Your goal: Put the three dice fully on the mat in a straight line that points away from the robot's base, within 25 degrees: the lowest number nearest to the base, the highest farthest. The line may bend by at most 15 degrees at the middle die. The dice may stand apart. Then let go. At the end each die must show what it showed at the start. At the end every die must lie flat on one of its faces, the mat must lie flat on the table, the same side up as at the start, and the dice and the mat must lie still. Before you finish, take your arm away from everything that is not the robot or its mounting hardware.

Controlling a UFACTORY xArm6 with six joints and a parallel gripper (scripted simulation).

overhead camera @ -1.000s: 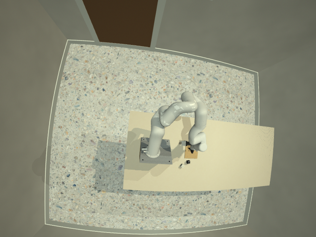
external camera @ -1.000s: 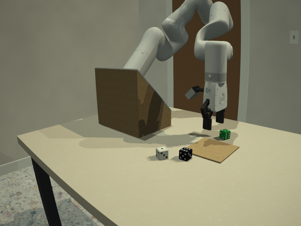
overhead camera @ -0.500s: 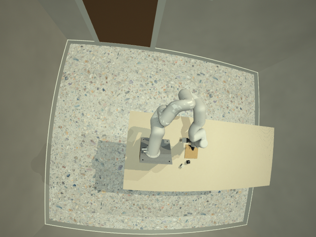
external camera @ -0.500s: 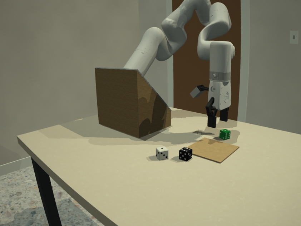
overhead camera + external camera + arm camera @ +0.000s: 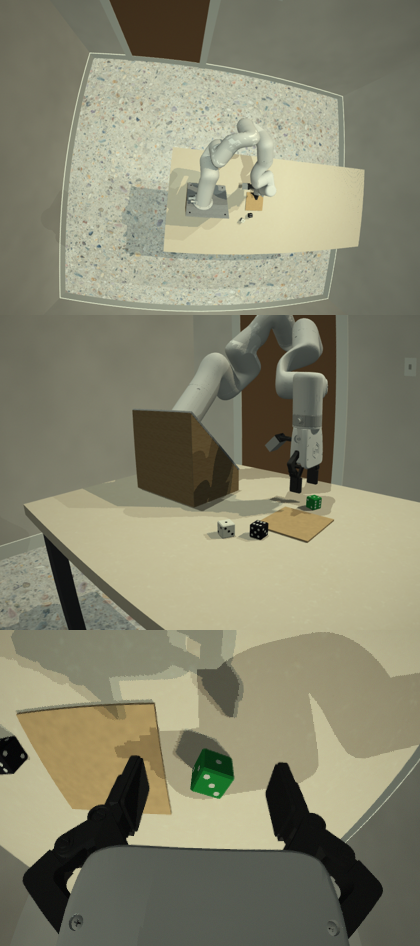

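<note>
Now: the green die 3 cm ahead of my hand and 4 cm below it. Round my hand: black die (1 cm behind, 22 cm to the right, 4 cm below); white die (7 cm behind, 25 cm to the right, 4 cm below); brown mat (3 cm ahead, 12 cm to the right, 6 cm below).
</note>
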